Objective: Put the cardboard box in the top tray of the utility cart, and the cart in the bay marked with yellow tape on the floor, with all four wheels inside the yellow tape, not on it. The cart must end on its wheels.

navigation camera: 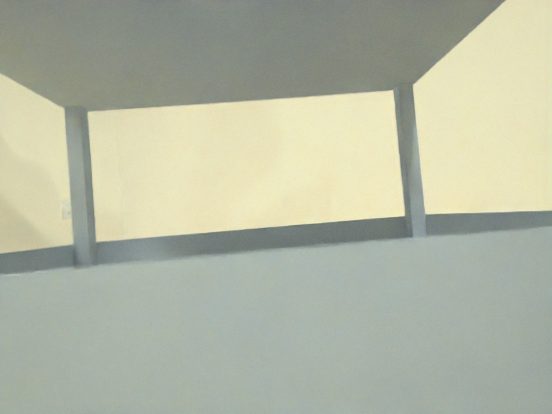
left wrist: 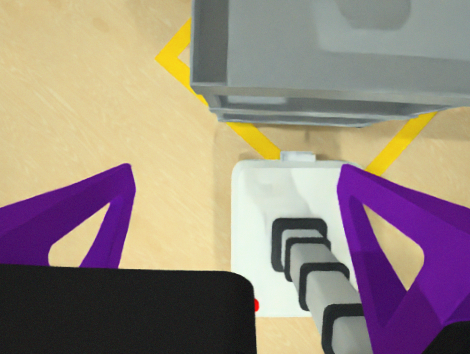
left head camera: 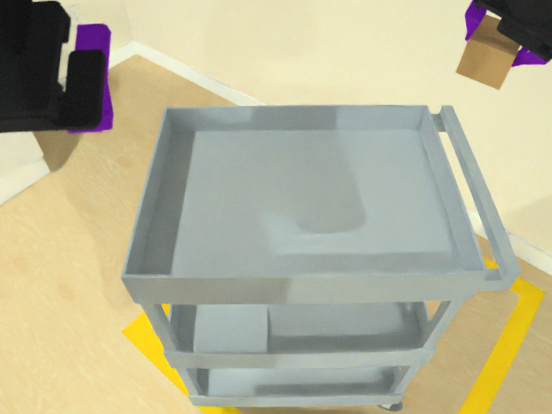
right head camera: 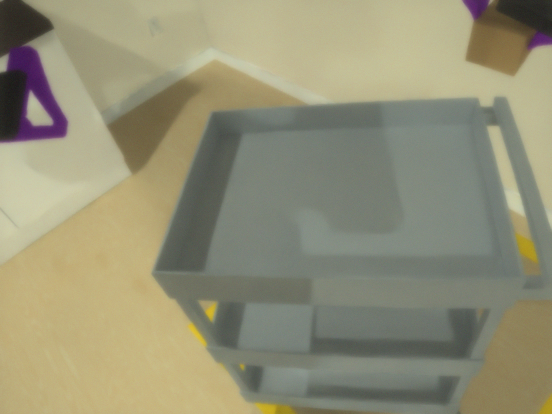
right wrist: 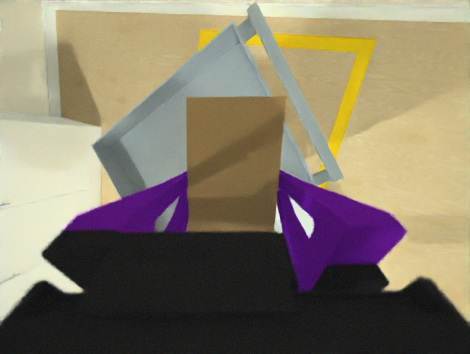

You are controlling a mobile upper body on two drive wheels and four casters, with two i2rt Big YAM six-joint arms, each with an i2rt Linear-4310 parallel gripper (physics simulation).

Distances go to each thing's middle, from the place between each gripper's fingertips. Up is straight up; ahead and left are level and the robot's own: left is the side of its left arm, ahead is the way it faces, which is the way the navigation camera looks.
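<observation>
The brown cardboard box [left head camera: 488, 56] is 10 mm to the right of my right hand.
Counted from my left hand, I find the brown cardboard box 25 cm ahead and 46 cm to the right, and 9 cm below.
</observation>
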